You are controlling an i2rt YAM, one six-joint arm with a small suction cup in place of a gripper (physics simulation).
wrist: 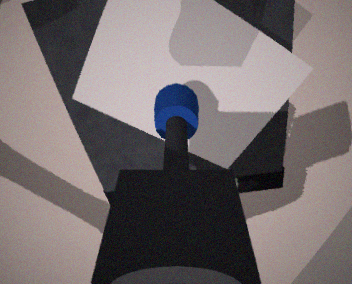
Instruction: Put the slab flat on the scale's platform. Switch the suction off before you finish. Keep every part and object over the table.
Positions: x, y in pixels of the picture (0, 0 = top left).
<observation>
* my suction cup: 176, 99
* slab: 241, 77
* scale: 64, 40
</observation>
